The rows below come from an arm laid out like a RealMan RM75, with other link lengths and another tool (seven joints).
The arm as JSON. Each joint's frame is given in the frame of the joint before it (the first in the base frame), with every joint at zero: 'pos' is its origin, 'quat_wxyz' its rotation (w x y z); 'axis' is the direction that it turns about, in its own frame. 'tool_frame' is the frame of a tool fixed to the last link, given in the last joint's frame.
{
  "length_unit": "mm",
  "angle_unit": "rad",
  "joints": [
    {
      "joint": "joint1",
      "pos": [
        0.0,
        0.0,
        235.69
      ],
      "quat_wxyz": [
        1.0,
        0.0,
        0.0,
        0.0
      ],
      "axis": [
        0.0,
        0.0,
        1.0
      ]
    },
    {
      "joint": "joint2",
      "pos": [
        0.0,
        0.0,
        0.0
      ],
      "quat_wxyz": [
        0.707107,
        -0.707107,
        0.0,
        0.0
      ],
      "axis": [
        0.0,
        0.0,
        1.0
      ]
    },
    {
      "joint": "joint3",
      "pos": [
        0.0,
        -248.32,
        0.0
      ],
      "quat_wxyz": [
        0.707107,
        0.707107,
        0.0,
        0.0
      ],
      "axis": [
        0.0,
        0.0,
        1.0
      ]
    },
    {
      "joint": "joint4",
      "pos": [
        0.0,
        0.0,
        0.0
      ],
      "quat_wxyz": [
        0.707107,
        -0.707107,
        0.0,
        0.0
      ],
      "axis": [
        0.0,
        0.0,
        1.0
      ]
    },
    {
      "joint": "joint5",
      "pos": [
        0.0,
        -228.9,
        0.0
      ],
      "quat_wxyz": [
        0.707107,
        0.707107,
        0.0,
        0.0
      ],
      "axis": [
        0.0,
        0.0,
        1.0
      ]
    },
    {
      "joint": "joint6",
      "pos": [
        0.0,
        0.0,
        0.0
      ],
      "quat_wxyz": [
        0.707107,
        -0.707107,
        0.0,
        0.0
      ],
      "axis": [
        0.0,
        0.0,
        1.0
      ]
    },
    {
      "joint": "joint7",
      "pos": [
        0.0,
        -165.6,
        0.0
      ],
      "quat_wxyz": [
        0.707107,
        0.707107,
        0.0,
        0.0
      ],
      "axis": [
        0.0,
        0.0,
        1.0
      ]
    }
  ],
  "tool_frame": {
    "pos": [
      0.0,
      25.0,
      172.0
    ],
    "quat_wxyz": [
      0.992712,
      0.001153,
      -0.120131,
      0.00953
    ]
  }
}
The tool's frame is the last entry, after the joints.
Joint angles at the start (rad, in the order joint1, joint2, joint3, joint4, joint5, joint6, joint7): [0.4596 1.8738 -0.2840 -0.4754 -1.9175 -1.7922 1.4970]
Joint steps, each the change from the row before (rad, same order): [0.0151 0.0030 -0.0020 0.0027 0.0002 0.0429 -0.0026]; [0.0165 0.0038 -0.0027 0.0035 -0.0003 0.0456 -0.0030]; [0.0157 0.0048 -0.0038 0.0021 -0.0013 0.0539 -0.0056]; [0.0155 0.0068 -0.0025 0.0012 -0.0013 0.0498 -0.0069]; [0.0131 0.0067 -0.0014 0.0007 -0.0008 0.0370 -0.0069]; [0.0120 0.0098 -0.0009 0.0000 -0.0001 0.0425 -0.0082]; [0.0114 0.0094 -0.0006 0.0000 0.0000 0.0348 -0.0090]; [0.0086 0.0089 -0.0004 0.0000 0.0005 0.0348 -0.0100]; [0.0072 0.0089 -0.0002 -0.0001 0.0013 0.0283 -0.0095]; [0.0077 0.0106 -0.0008 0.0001 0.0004 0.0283 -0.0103]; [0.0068 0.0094 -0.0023 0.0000 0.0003 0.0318 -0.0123]
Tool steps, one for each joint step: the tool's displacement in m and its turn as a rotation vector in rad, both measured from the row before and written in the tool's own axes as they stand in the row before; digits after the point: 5 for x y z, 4 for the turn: [0.00004 -0.01094 0.00748 0.0249 0.0013 -0.0131]; [0.00055 -0.01093 0.00832 0.0254 0.0020 -0.0130]; [0.00166 -0.01324 0.00819 0.0328 0.0046 -0.0175]; [0.00176 -0.01120 0.00843 0.0287 0.0030 -0.0170]; [0.00136 -0.00729 0.00726 0.0191 0.0013 -0.0137]; [0.00236 -0.00830 0.00742 0.0244 0.0005 -0.0136]; [0.00210 -0.00572 0.00696 0.0176 0.0000 -0.0126]; [0.00246 -0.00639 0.00564 0.0202 0.0004 -0.0129]; [0.00228 -0.00443 0.00497 0.0155 -0.0006 -0.0103]; [0.00333 -0.00331 0.00534 0.0137 0.0009 -0.0096]; [0.00381 -0.00474 0.00473 0.0169 0.0033 -0.0135]
